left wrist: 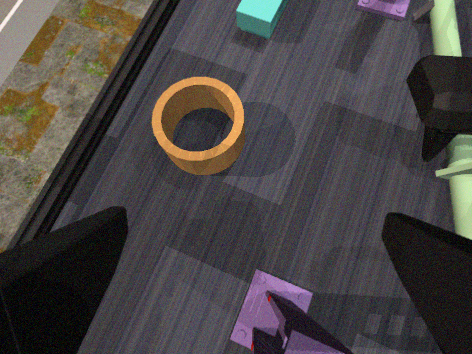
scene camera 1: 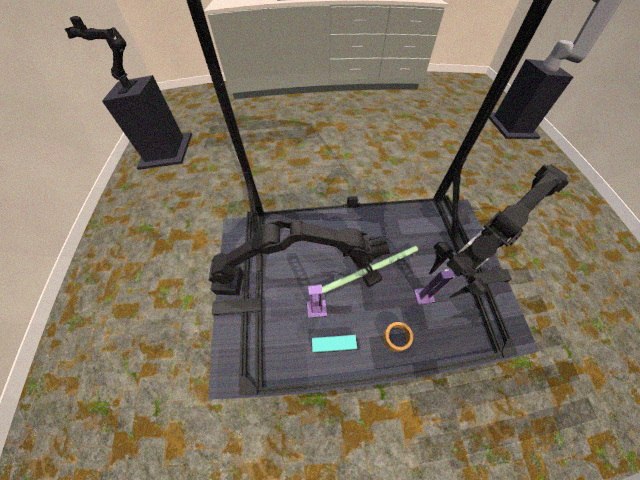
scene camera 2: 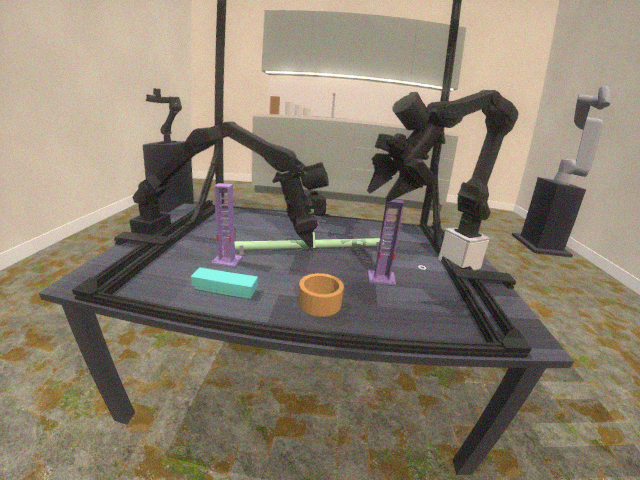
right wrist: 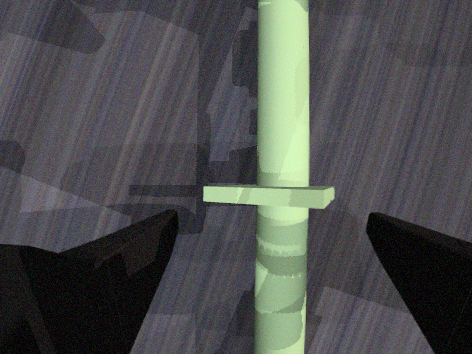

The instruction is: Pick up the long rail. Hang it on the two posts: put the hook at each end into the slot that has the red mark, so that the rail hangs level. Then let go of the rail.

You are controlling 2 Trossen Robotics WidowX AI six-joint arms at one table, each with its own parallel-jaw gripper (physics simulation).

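Frame: origin at the left arm's base, x ahead, y left, z up, level; centimetres.
Seen in the pictures: left gripper, between the fingertips: [left wrist: 256,221] [scene camera 1: 439,285] [scene camera 2: 377,196]; right gripper, between the fingertips: [left wrist: 470,161] [scene camera 1: 366,269] [scene camera 2: 308,241] [right wrist: 272,220]; left arm's base, origin of its link: [scene camera 2: 467,233]; right arm's base, origin of its link: [scene camera 1: 225,278] [scene camera 2: 149,216].
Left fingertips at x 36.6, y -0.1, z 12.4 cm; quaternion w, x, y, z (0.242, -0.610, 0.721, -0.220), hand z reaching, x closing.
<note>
Offsets run from my left fingertips to a thing's middle.
The long pale green rail {dx +4.9, dy -22.3, dz -20.5 cm} [scene camera 1: 341,282] [scene camera 2: 273,244] [left wrist: 445,30] [right wrist: 283,100] lies on the table behind the posts, slanting away from the purple post {dx +30.8, dy -21.8, dz -12.3 cm} [scene camera 1: 316,290] [scene camera 2: 225,217] at the picture's left. The other purple post [scene camera 1: 427,295] [scene camera 2: 388,242] [left wrist: 255,312] stands at the right. Both have red marks low down. My right gripper [scene camera 1: 370,268] [scene camera 2: 312,244] [right wrist: 272,220] is open, its fingers on either side of the rail by the middle collar, gripping nothing. My left gripper [scene camera 1: 442,283] [scene camera 2: 379,195] [left wrist: 256,221] is open and empty, above the right-hand post. Some hook details are hidden.
An orange ring {dx +14.0, dy +3.9, dz -20.5 cm} [scene camera 1: 386,336] [scene camera 2: 321,304] [left wrist: 202,162] and a turquoise block {dx +33.3, dy -7.6, dz -21.3 cm} [scene camera 1: 334,343] [scene camera 2: 224,283] [left wrist: 256,21] lie in front of the posts. Black frame rails run along the table's edges, with tall uprights at the back.
</note>
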